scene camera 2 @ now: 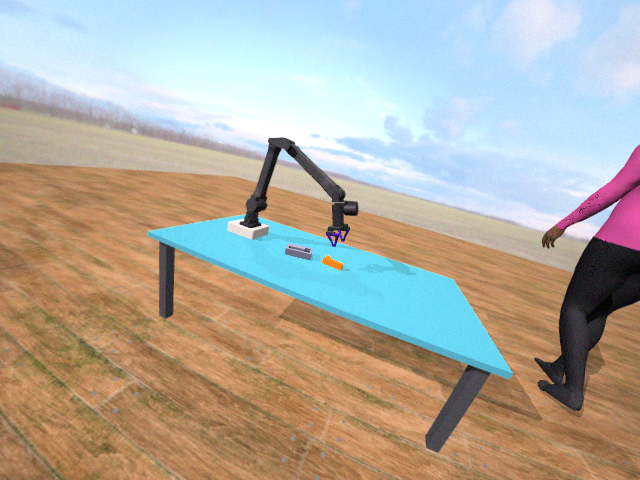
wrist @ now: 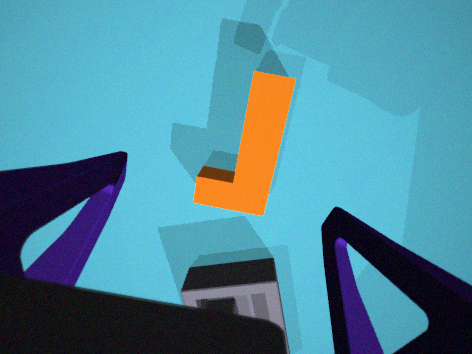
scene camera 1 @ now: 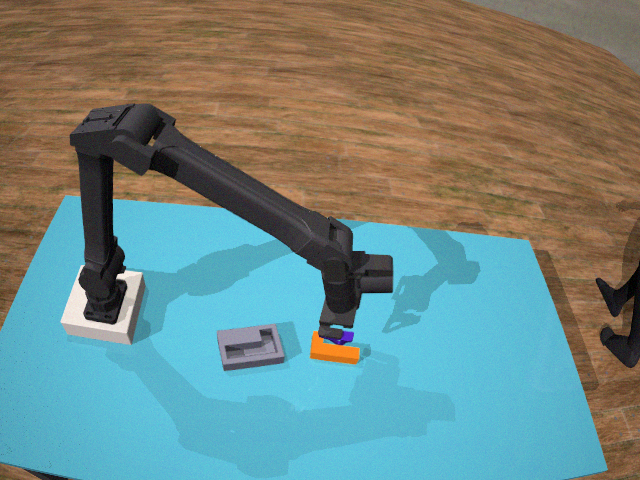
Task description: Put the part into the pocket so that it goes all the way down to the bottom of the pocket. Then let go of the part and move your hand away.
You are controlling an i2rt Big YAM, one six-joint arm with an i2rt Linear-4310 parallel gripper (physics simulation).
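Places are measured from the arm's base along level axes (x ahead, y left, z up), in metres.
Pixels of known places: gripper, fingertip midpoint: (scene camera 2: 338,244) (wrist: 233,192) (scene camera 1: 344,324); arm's base, origin of the base link: (scene camera 2: 250,224) (scene camera 1: 106,301).
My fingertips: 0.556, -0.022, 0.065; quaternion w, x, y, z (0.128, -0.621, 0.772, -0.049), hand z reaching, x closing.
Note:
For each thing: its top centre in the pictures, then the offset to it from my fingertips, as dx, dy, dz. Level surfaces: height alone.
- orange L-shaped part, middle of its top: (wrist: 240,146) (scene camera 1: 336,344) (scene camera 2: 334,260) +0.000, +0.002, -0.092
- grey block with the L-shaped pocket, middle of its top: (wrist: 240,343) (scene camera 1: 249,343) (scene camera 2: 299,248) -0.197, -0.020, -0.085
- blue table, its level: dz -0.122
The orange L-shaped part (scene camera 1: 334,353) (scene camera 2: 332,262) (wrist: 262,145) lies flat on the table. In the wrist view its long arm points up and its short foot points left. The grey block with the L-shaped pocket (scene camera 1: 240,338) (scene camera 2: 298,253) (wrist: 272,300) stands apart from the part, on the side toward the arm's base. The pocket holds no part. The block is partly hidden by the gripper body in the wrist view. My gripper (scene camera 1: 339,337) (scene camera 2: 339,242) (wrist: 233,192) is open and empty, pointing down above the table close to the part, its purple fingers wide apart.
The arm's white base block (scene camera 1: 98,330) (scene camera 2: 242,230) stands at the left of the blue table (scene camera 1: 465,361) (scene camera 2: 413,310). A person (scene camera 2: 594,289) in a pink top and black trousers stands on the floor beyond the table's right end.

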